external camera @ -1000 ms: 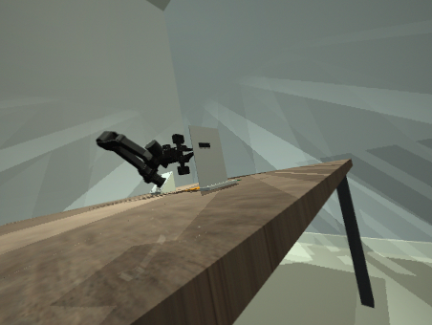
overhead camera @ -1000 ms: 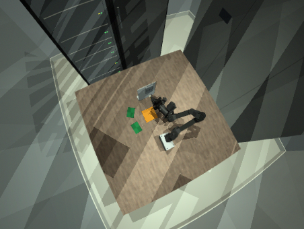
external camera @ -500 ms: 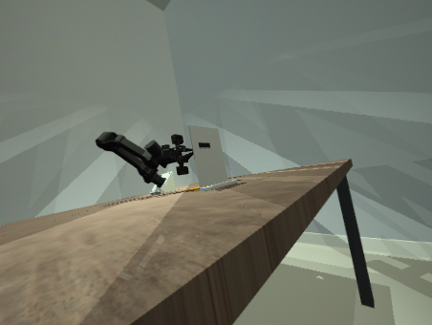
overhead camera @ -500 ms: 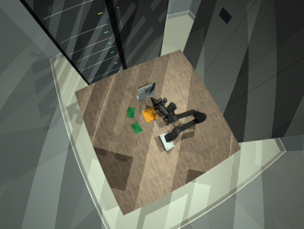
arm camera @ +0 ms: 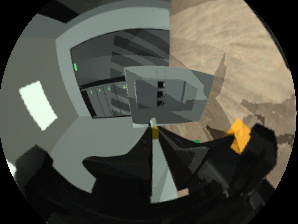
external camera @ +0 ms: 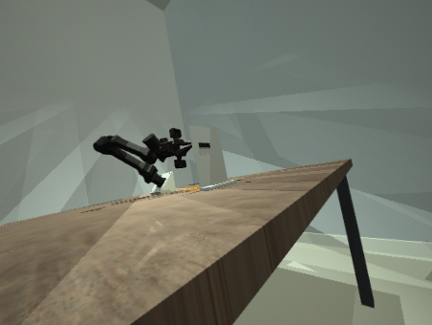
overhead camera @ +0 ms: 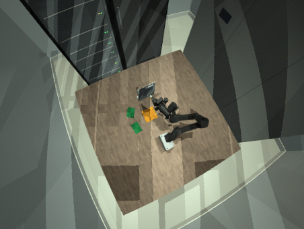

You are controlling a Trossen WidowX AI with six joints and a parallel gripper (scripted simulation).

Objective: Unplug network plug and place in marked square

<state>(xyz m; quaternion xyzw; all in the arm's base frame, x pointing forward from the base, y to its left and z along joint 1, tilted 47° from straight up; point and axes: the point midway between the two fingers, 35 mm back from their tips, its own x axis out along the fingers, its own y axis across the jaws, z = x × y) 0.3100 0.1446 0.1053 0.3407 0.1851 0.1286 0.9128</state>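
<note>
Right now the orange marked square is 20 cm below my gripper tip, 9 cm behind it and 4 cm to the left of it. From my gripper tip the other things lie so: grey upright panel 10 cm ahead, 9 cm below, 1 cm to the left; then yellow plug right at my gripper tip.
</note>
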